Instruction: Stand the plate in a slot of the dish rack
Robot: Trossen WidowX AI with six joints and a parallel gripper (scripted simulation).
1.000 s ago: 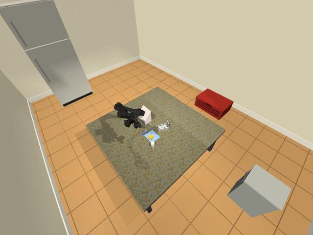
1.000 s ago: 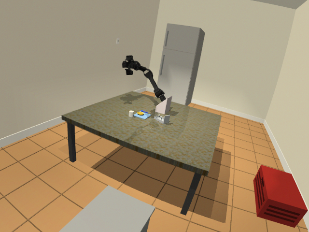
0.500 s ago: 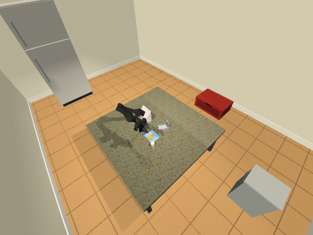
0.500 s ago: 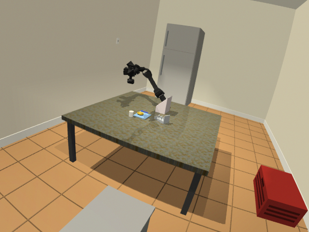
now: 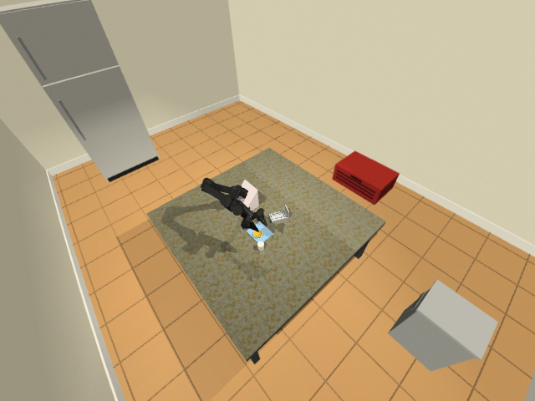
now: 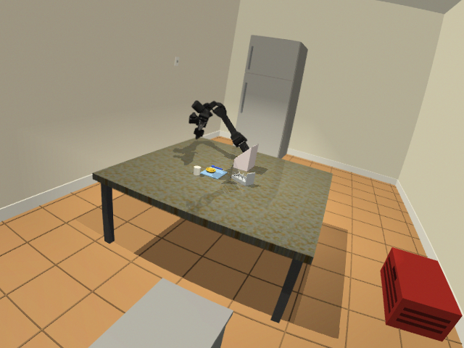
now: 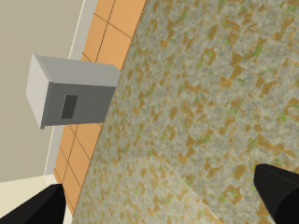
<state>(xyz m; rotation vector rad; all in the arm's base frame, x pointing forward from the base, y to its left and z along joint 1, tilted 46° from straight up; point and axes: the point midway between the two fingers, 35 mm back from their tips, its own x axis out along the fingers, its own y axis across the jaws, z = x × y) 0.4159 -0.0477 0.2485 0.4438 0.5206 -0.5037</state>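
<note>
Right now the plate is 140 mm behind my gripper tip, 60 mm to the left of it and 250 mm below it. Also, from my gripper tip: cream cup: 40 mm behind, 10 mm to the left, 240 mm below; then blue utensil: 240 mm behind, 60 mm to the left, 260 mm below; then light blue pad: 140 mm behind, 90 mm to the left, 260 mm below.
</note>
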